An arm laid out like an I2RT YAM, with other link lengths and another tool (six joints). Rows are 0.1 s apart.
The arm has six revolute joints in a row. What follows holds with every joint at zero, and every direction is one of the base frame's.
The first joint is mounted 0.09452 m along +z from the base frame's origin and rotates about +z.
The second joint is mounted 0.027 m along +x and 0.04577 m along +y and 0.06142 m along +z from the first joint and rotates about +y.
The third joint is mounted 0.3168 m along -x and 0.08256 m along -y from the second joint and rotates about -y.
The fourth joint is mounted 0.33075 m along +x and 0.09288 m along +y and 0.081 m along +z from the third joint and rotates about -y.
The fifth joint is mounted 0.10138 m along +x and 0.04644 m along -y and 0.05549 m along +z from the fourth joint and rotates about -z.
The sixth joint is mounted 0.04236 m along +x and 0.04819 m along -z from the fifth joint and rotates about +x.
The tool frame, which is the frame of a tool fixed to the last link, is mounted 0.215 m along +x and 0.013 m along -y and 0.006 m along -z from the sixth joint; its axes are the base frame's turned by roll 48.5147, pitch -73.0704 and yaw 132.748 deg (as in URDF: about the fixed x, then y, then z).
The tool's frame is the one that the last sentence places.
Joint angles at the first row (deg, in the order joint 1, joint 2, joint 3, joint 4, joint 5, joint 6):
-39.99 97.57 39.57 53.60 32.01 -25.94
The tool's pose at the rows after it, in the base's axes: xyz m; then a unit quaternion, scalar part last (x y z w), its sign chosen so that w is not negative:
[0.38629, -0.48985, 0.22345, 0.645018, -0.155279, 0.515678, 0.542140]
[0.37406, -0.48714, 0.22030, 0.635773, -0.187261, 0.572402, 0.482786]
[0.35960, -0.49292, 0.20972, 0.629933, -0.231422, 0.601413, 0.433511]
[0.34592, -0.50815, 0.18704, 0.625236, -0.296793, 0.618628, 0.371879]
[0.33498, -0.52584, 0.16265, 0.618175, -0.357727, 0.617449, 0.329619]
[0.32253, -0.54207, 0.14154, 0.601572, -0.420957, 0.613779, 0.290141]
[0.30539, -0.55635, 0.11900, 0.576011, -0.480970, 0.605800, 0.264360]
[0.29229, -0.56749, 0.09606, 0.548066, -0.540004, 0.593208, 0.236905]
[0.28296, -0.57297, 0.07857, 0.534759, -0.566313, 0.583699, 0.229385]
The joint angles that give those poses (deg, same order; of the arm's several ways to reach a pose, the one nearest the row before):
-41.57 92.47 34.46 55.02 24.54 -18.83
-45.77 88.25 31.03 53.62 15.33 -10.04
-49.65 86.31 29.80 51.16 9.33 -2.13
-54.12 86.83 30.76 47.12 3.37 7.45
-57.12 89.28 32.95 43.78 0.62 14.75
-59.84 91.58 35.15 40.70 -1.48 22.21
-62.13 94.21 36.39 39.64 -1.93 28.99
-63.80 96.76 38.05 37.63 -2.02 35.92
-64.68 98.87 38.49 37.79 -1.68 38.66

